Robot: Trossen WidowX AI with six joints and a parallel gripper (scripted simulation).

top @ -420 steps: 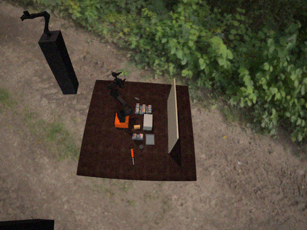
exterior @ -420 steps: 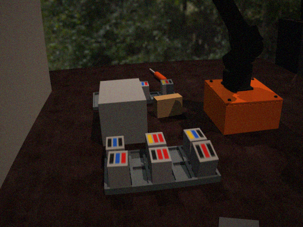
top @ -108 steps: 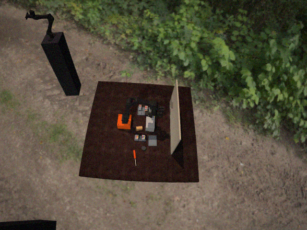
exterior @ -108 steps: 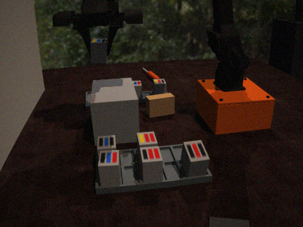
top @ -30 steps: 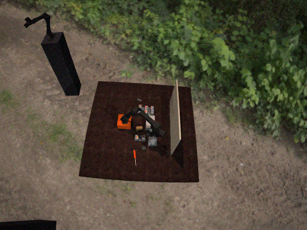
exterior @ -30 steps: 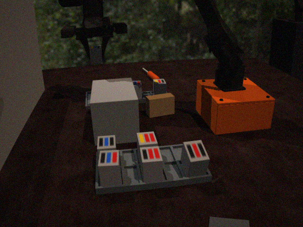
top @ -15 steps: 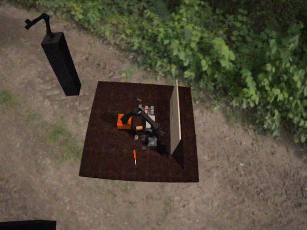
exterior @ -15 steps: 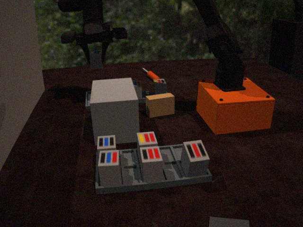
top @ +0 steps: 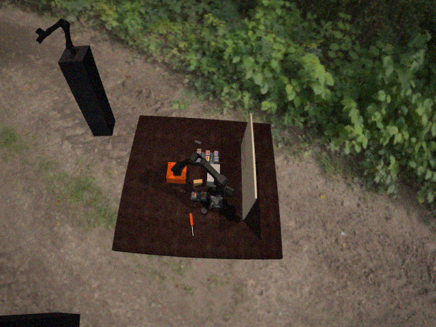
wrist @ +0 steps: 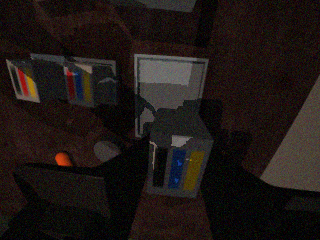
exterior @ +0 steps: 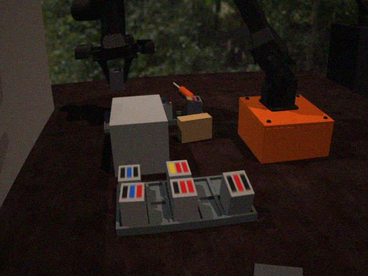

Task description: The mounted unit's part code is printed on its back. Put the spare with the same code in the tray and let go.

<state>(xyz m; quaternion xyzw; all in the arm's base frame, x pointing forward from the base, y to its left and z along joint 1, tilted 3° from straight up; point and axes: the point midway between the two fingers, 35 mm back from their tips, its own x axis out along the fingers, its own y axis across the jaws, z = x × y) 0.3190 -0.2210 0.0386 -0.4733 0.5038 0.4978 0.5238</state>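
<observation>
The grey tray lies 10 mm behind my gripper tip, 10 mm to the left of it and 100 mm below it. Round my gripper tip: black disc 110 mm behind, 90 mm to the right, 90 mm below; white mounted unit 20 mm behind, 210 mm to the left, 50 mm below; grey spare 20 mm above.
</observation>
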